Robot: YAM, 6 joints.
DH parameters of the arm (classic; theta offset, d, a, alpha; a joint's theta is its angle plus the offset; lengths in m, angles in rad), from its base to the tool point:
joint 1: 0 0.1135 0.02 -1.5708
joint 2: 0 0 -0.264 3.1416
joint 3: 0.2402 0 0.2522 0
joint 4: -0.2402 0 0.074 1.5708
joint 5: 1.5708 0 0 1.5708
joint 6: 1.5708 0.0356 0 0
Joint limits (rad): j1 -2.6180..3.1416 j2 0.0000..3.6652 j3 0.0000..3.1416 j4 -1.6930..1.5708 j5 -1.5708..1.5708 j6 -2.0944..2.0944
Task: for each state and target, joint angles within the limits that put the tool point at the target. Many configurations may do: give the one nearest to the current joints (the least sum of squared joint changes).
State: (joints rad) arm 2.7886 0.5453 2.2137 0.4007 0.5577 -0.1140
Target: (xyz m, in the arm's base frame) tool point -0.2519 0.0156 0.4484
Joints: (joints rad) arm 3.1416 1.1313 1.2071 0.0911 0.4536 -0.1140
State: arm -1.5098 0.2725 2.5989 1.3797 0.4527 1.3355
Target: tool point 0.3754 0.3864 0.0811
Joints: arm -2.3678 0.0543 2.7608 1.5445 0.4053 1.3355
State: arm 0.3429 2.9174 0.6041 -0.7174 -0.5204 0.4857
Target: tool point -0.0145 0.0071 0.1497
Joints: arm 0.3797 3.2129 0.0000 -1.0620 -0.3429 0.4857
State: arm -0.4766 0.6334 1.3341 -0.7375 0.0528 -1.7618
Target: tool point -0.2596 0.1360 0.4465
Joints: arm -0.4891 0.0187 1.7592 -0.6580 0.0538 -1.7618
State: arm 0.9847 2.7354 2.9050 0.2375 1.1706 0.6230
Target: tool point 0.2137 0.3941 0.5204
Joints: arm 1.1523 2.5352 3.1416 0.3987 1.4007 0.6230
